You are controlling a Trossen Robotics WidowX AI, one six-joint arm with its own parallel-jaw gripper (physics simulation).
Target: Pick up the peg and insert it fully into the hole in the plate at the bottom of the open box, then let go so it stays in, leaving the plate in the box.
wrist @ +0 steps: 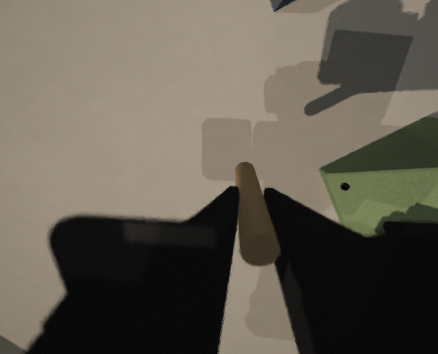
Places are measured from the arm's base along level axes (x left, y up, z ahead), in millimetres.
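Pixels of known places: gripper, fingertip midpoint: (250, 195).
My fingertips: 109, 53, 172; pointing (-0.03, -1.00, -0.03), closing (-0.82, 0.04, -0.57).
Ahead of a thing's pixels: the offset from my fingertips to its middle, as dx, dy, dz. "spot": to the spot under its first point. Level surfaces: height alone.
My gripper (250, 195) is shut on the tan, round peg {+1, -1, -1} (256, 220). The peg sits between the two black fingertips, with its far end sticking out past them and its thicker-looking near end towards the camera. The green open box (395, 187) shows in part at the right edge, beyond and to the right of the right finger, which hides some of it. A small dark round spot is on its lighter green face. The peg is apart from the box, to its left in the view. I cannot tell the plate apart from the box here.
Part of a dark blue object {spot: -90, -106, +78} (281, 3) shows at the top edge. Shadows of the arm and gripper fall on the beige table top {dy -123} (100, 100), and a dark shadow with a thin peg-like strip lies above the box.
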